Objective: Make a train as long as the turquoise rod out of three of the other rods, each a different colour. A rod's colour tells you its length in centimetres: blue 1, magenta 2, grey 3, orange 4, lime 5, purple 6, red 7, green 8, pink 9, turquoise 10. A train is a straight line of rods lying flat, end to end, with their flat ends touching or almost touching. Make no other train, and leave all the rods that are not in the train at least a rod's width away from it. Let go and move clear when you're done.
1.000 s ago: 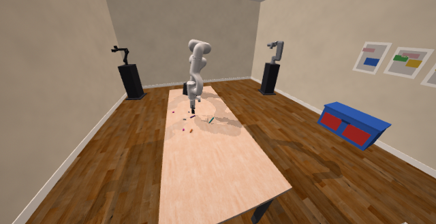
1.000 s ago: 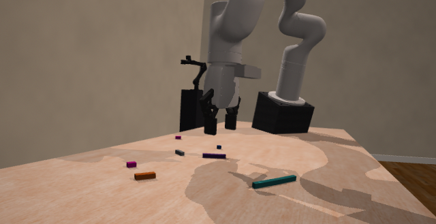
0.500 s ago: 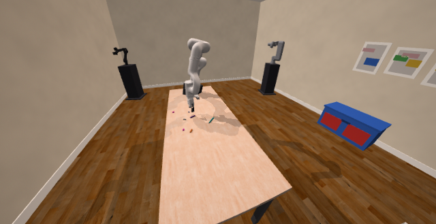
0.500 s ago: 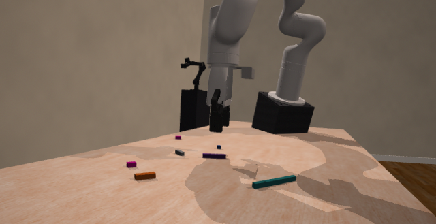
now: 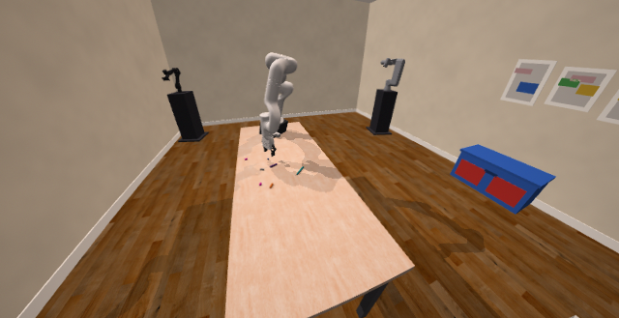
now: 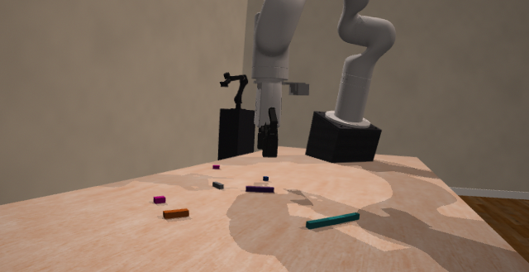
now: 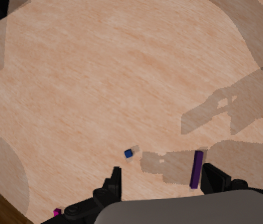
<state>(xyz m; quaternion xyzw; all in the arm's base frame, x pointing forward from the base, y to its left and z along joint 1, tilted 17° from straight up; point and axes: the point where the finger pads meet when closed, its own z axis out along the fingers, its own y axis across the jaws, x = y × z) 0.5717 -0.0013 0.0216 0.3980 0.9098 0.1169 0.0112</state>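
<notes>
My hand is 4 cm past the blue rod, 2 cm to the left of it and 8 cm above it. From my hand the other things lie so: turquoise rod 14 cm ahead, 23 cm to the left, 8 cm below; grey rod 11 cm ahead, 5 cm to the right, 8 cm below; purple rod 6 cm ahead, 3 cm to the left, 8 cm below.
</notes>
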